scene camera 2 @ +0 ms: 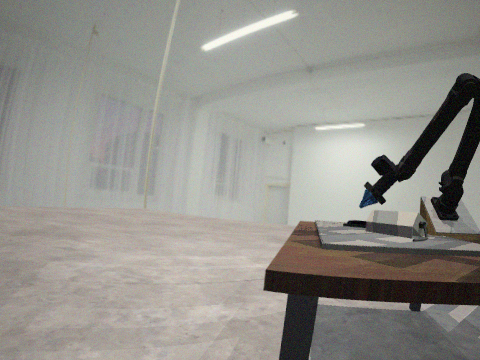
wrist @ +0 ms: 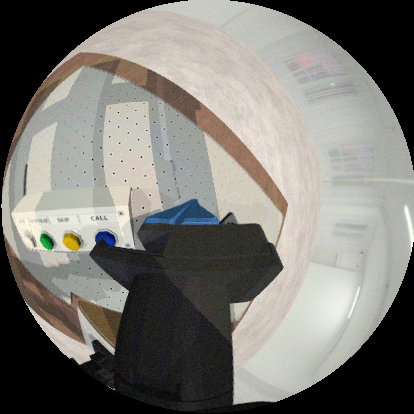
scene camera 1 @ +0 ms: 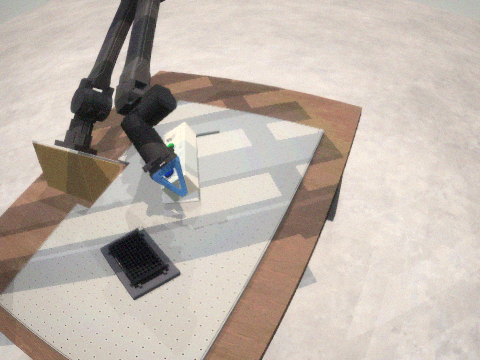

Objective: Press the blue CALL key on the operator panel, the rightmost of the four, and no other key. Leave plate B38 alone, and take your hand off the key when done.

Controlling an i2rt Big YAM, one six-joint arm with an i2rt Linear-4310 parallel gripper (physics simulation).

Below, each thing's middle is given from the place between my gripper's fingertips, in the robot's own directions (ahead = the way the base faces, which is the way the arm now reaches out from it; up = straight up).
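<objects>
With the black grid tray (scene camera 1: 139, 262) as my reference, my hand is 15 cm to the left of it, 6 cm past it and 7 cm above it.
</objects>
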